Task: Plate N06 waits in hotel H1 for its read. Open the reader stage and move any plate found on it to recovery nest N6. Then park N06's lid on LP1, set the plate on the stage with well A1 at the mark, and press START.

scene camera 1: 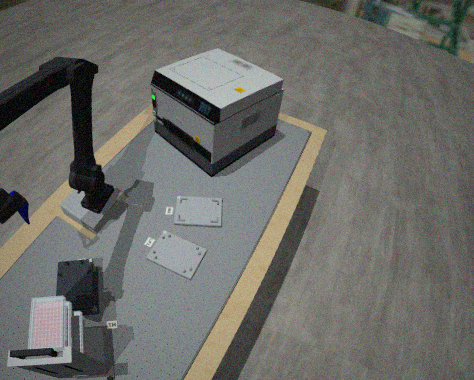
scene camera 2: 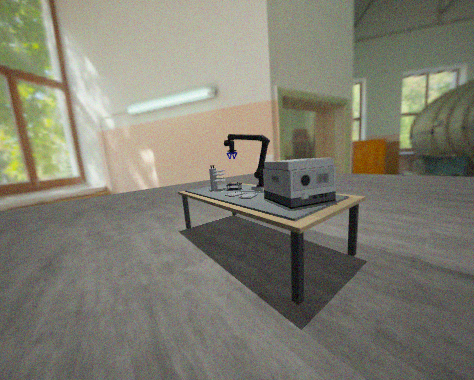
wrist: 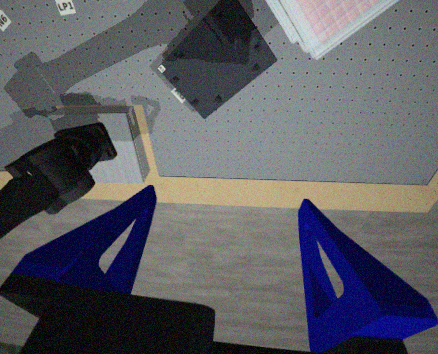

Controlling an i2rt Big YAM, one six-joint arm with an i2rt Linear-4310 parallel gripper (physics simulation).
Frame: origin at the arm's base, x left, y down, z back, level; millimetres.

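Seen in the pictures: gripper, fingertip midpoint: (scene camera 1: 12, 237) (scene camera 2: 232, 159) (wrist: 226, 198); arm's base, origin of the base link: (scene camera 1: 98, 197) (scene camera 2: 262, 185) (wrist: 88, 143).
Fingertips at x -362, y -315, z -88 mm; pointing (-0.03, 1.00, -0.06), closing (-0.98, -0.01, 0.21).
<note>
Pixels of each thing's top centre, then the offset from my fingertips to it. "pt": a spot on its surface instead.
- reader, middle of its top: (scene camera 1: 217, 73) (scene camera 2: 296, 159) dx +896, dy +41, dz -182 mm
- hotel H1, surface spot: (scene camera 1: 92, 345) pt dx -105, dy +345, dz -151 mm
- plate with a pink well area, middle of its top: (scene camera 1: 45, 322) dx -116, dy +120, dz -116 mm
- flat grey nest N6, middle of its top: (scene camera 1: 198, 209) dx +461, dy +335, dz -276 mm
- LP1, middle of its top: (scene camera 1: 176, 252) dx +275, dy +333, dz -269 mm
- dark pegged block, middle of its top: (wrist: 214, 66) (scene camera 1: 72, 281) dx +32, dy +277, dz -30 mm
The reader (scene camera 1: 250, 120) (scene camera 2: 300, 175) is a grey box with a green light; no stage sticks out. The hotel H1 (scene camera 1: 92, 345) (scene camera 2: 213, 180) stands at the other end. A plate with a pink well area (scene camera 1: 47, 322) (wrist: 335, 20) shows at it; its name is unreadable. The flat grey nest N6 (scene camera 1: 198, 211) has corner brackets. LP1 (scene camera 1: 177, 254), a flat grey plate with small pegs, lies beside it. No plate or lid shows on either. My gripper (scene camera 2: 231, 155) (wrist: 226, 198) is open and empty, high above the table's arm-side edge. The START button cannot be made out.
A dark pegged block (scene camera 1: 77, 285) (wrist: 215, 75) lies between the hotel and the arm's base (scene camera 1: 82, 212) (wrist: 125, 155). The arm's upper link (scene camera 1: 82, 120) rises beside the reader. The mat has a wooden table edge (scene camera 1: 250, 280) (wrist: 225, 192).
</note>
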